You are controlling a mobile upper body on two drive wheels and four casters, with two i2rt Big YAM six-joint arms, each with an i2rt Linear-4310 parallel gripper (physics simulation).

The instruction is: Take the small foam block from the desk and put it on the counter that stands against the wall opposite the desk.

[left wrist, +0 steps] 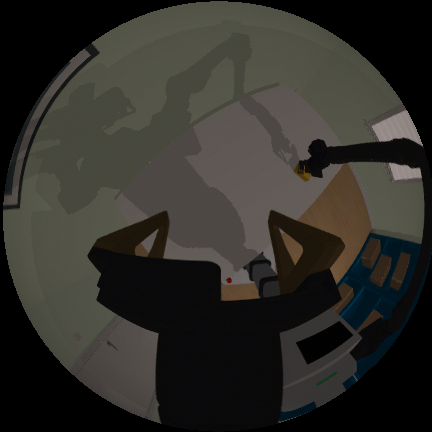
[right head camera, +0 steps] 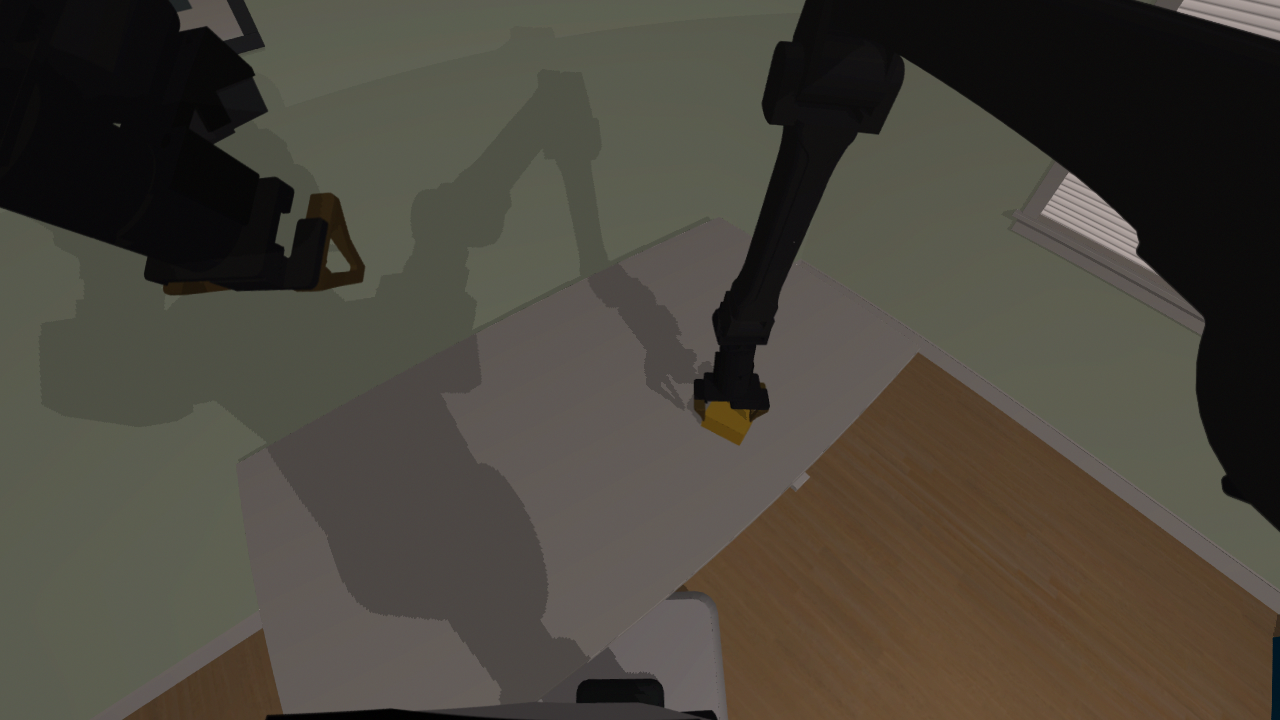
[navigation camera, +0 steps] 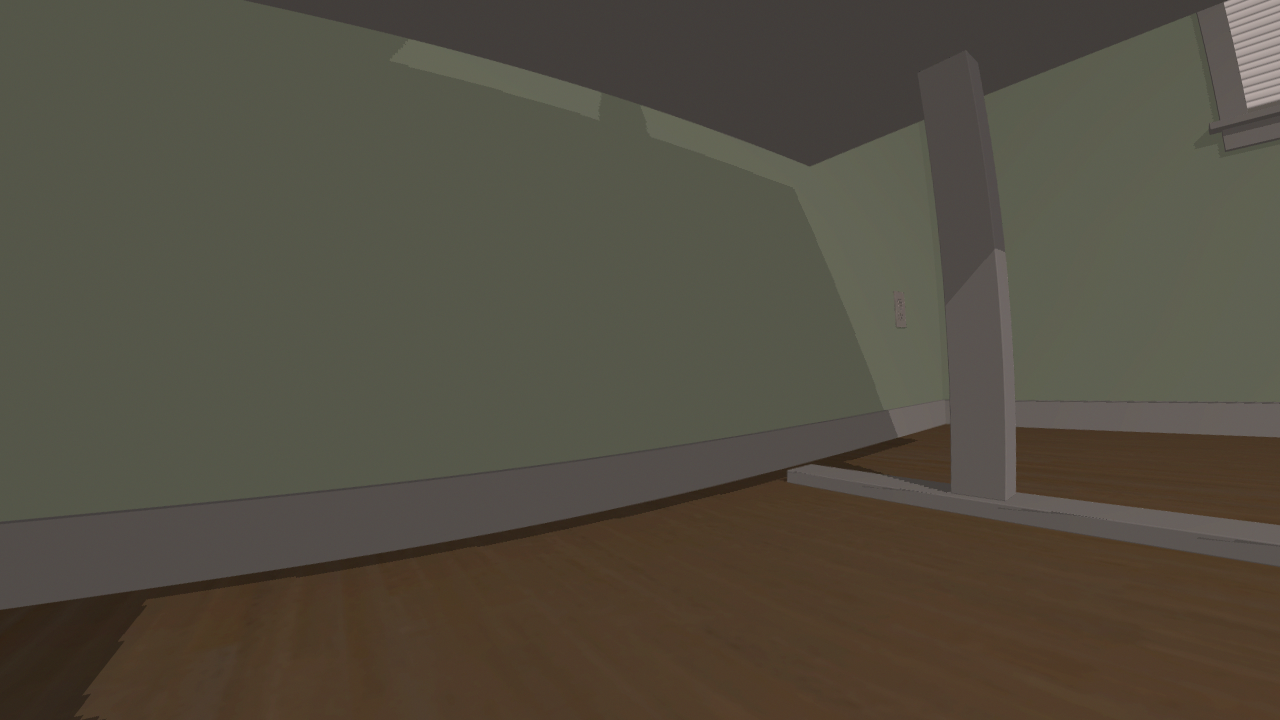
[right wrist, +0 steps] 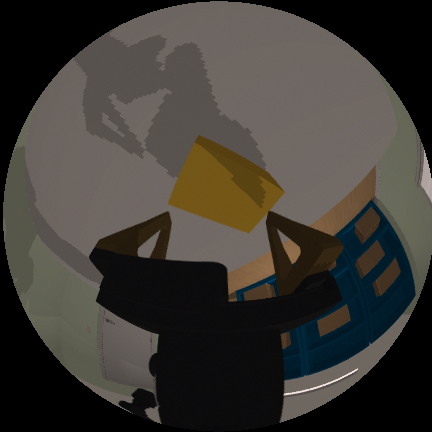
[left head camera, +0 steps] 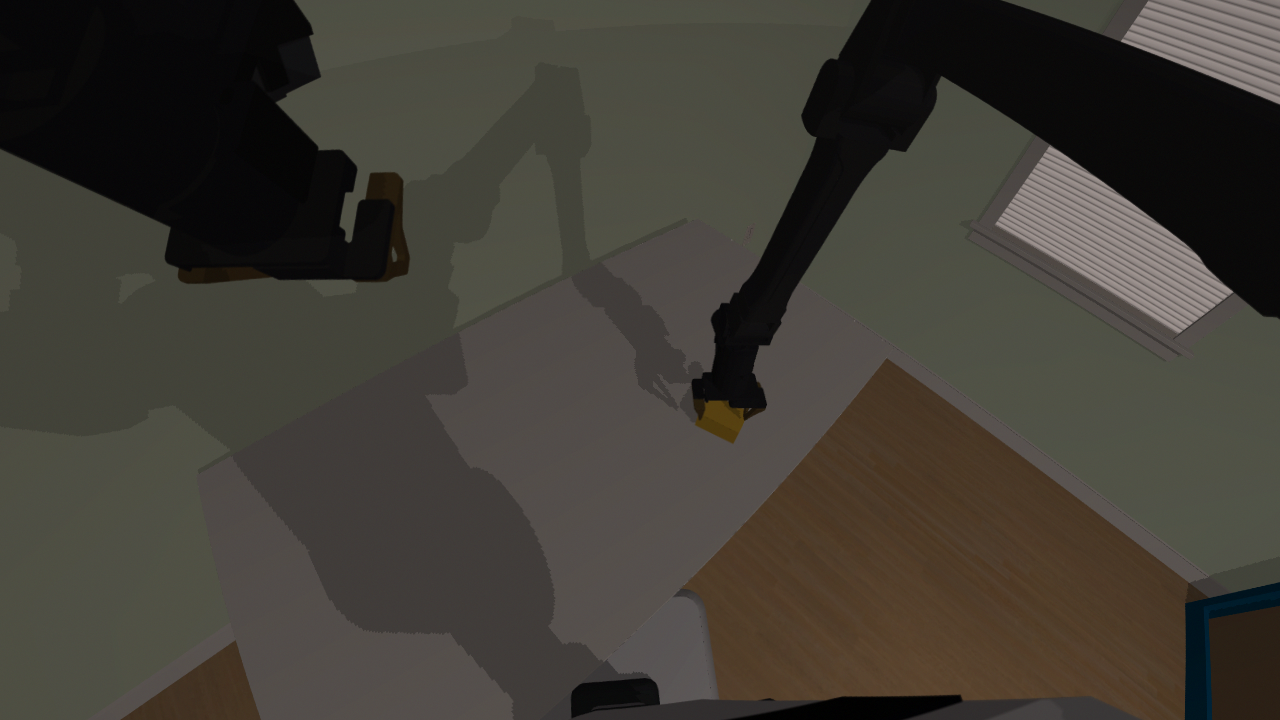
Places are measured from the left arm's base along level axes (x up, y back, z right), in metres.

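Pixels of known places: left gripper, fingertip midpoint: (left wrist: pixel 218 215) (right head camera: pixel 314 276) (left head camera: pixel 346 266); right gripper, fingertip midpoint: (left wrist: pixel 304 173) (right head camera: pixel 726 419) (right wrist: pixel 218 216) (left head camera: pixel 722 417).
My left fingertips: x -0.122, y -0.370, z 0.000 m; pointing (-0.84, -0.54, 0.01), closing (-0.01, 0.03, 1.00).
Behind a point stands the place of what it marks.
The yellow foam block (left head camera: pixel 720 424) {x -0.646, y -0.540, z 0.449 m} (right head camera: pixel 726 424) {x -0.645, y -0.542, z 0.451 m} (left wrist: pixel 303 174) {x -0.647, y -0.544, z 0.451 m} (right wrist: pixel 220 185) {x -0.645, y -0.578, z 0.457 m} lies on the grey desk (left head camera: pixel 617 465) {x -0.690, y -0.481, z 0.239 m} (right head camera: pixel 626 483) {x -0.690, y -0.442, z 0.253 m} (left wrist: pixel 235 145) {x -0.690, y -0.701, z 0.095 m} (right wrist: pixel 310 90) {x -0.690, y -0.682, z 0.575 m}, towards its right part in the head views. My right gripper (left head camera: pixel 726 410) {x -0.639, y -0.551, z 0.452 m} (right head camera: pixel 732 411) {x -0.639, y -0.551, z 0.452 m} (right wrist: pixel 218 216) {x -0.639, y -0.551, z 0.452 m} is open just over the block. In the right wrist view the block shows ahead of the fingertips, roughly between their lines and turned at a slant, and neither finger grips it. My left gripper (left wrist: pixel 218 215) {x -0.122, y -0.370, z 0.000 m} is open and empty, held high at the upper left in the head views. I cannot make out the counter.
A pale round-cornered object (left head camera: pixel 671 644) {x -1.150, y -0.178, z 0.378 m} (right head camera: pixel 684 626) {x -1.150, y -0.228, z 0.392 m} stands at the desk's near edge. A blue rack (left head camera: pixel 1195 662) (right wrist: pixel 303 355) holds several brown boxes. A desk leg (navigation camera: pixel 980 358) {x -1.181, y -0.975, z 0.674 m} stands under the desk. Green walls meet behind the desk; a window (left head camera: pixel 1074 214) {x -0.382, y -1.155, z 1.910 m} is at the right.
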